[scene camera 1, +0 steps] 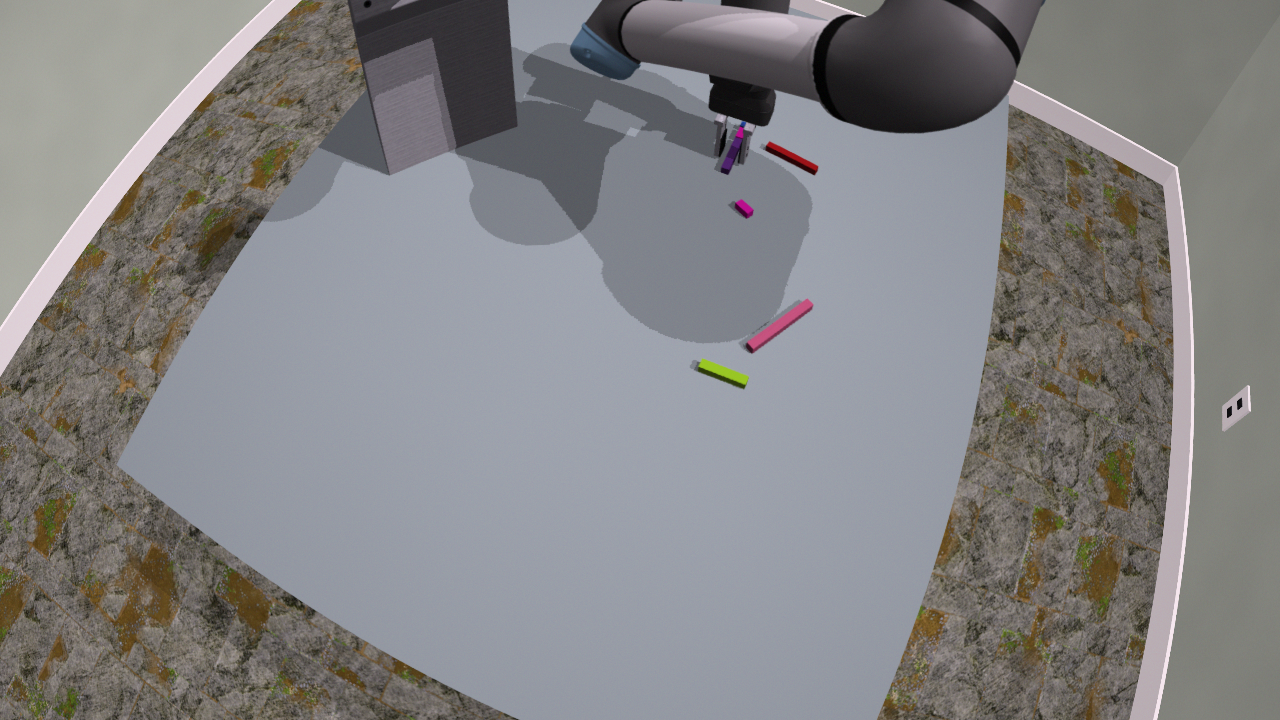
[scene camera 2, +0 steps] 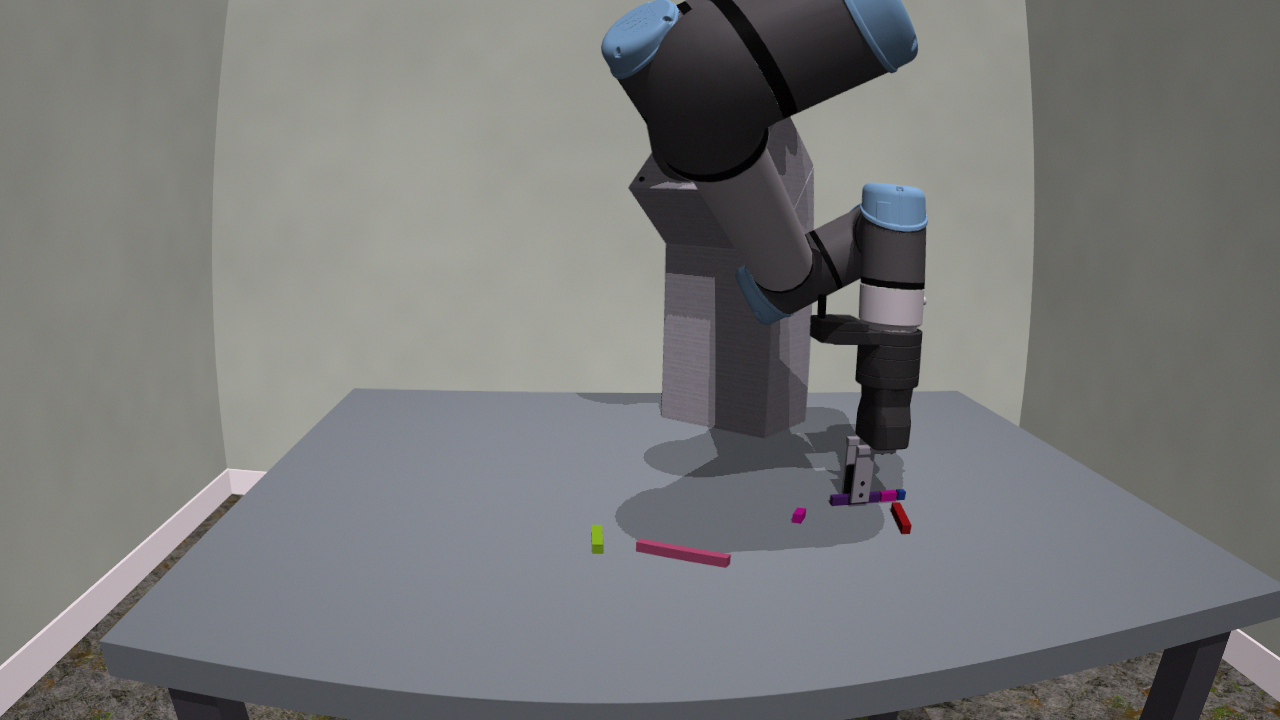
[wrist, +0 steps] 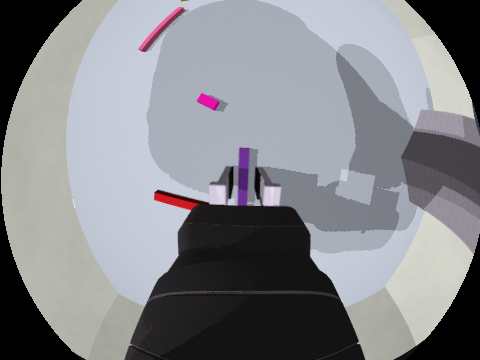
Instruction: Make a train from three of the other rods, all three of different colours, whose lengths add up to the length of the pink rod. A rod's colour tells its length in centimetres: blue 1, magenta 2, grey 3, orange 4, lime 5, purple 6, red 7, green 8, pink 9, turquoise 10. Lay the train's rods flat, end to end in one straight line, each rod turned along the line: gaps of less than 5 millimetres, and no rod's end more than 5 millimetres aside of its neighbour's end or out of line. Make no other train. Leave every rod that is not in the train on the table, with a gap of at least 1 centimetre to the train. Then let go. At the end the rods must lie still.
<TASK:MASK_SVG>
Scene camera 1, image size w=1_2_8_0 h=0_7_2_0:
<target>my gripper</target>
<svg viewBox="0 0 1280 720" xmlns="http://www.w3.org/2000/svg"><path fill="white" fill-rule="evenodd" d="M714 84L710 90L708 106L711 111L718 113L714 120L714 124L718 125L714 156L721 157L725 148L728 116L746 122L738 156L738 163L744 165L749 153L751 136L756 125L767 126L774 112L776 93L772 89L758 86L746 94Z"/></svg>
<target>lime rod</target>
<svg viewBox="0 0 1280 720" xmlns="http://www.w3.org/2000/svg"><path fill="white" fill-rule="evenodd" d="M702 358L698 372L745 389L749 376Z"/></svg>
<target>pink rod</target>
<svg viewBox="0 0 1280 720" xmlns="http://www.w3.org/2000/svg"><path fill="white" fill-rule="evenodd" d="M812 302L808 298L749 340L746 348L752 354L811 311L813 308Z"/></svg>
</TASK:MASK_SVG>
